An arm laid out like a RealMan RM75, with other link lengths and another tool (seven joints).
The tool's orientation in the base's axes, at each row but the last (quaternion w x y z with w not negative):
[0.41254 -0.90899 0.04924 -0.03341]
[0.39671 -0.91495 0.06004 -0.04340]
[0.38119 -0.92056 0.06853 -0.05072]
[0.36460 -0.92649 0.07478 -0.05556]
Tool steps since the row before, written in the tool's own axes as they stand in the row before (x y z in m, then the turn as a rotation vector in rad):
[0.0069 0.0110 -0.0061 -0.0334 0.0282 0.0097]
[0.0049 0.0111 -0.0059 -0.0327 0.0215 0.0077]
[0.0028 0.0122 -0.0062 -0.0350 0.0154 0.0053]
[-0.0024 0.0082 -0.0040 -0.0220 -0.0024 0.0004]
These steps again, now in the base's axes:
[0.0056 -0.0126 -0.0041 -0.0339 -0.0073 -0.0283]
[0.0033 -0.0125 -0.0039 -0.0330 -0.0043 -0.0220]
[0.0008 -0.0133 -0.0042 -0.0351 -0.0013 -0.0161]
[-0.0038 -0.0082 -0.0028 -0.0213 0.0059 0.0003]

